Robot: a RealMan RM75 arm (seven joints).
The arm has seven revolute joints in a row. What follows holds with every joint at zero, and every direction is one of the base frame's. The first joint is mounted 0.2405 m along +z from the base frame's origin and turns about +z. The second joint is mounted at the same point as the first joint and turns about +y. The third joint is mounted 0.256 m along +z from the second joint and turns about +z. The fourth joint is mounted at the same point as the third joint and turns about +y. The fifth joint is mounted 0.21 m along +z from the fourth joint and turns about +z. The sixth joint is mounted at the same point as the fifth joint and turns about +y. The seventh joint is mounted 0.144 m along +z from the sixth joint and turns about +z. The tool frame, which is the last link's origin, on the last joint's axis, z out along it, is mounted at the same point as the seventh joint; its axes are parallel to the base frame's.
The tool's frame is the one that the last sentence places.
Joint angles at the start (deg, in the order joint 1, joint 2, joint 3, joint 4, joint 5, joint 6, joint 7):
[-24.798 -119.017 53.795 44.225 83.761 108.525 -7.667]
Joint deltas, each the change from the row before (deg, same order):
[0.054 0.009 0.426 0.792 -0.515 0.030 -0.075]
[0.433 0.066 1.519 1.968 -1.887 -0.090 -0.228]
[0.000 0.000 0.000 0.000 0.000 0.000 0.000]
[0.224 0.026 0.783 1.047 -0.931 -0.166 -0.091]
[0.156 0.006 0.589 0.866 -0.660 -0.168 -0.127]
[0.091 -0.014 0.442 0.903 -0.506 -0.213 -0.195]
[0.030 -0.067 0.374 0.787 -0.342 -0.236 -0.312]
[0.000 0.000 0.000 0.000 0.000 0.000 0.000]
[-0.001 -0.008 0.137 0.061 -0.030 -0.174 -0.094]
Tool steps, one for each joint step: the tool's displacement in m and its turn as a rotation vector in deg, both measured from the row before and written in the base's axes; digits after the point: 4 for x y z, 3 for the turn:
[0.0024 0.0002 0.0014 0.329 -0.004 -0.700]
[0.0056 -0.0003 0.0035 0.790 -0.327 -1.553]
[0.0000 0.0000 0.0000 0.000 0.000 0.000]
[0.0030 -0.0001 0.0016 0.464 -0.122 -0.761]
[0.0025 0.0000 0.0012 0.336 -0.050 -0.580]
[0.0026 0.0004 0.0013 0.360 0.022 -0.526]
[0.0026 0.0004 0.0006 0.166 0.045 -0.379]
[0.0000 0.0000 0.0000 0.000 0.000 0.000]
[0.0003 0.0003 -0.0003 -0.042 0.064 0.080]

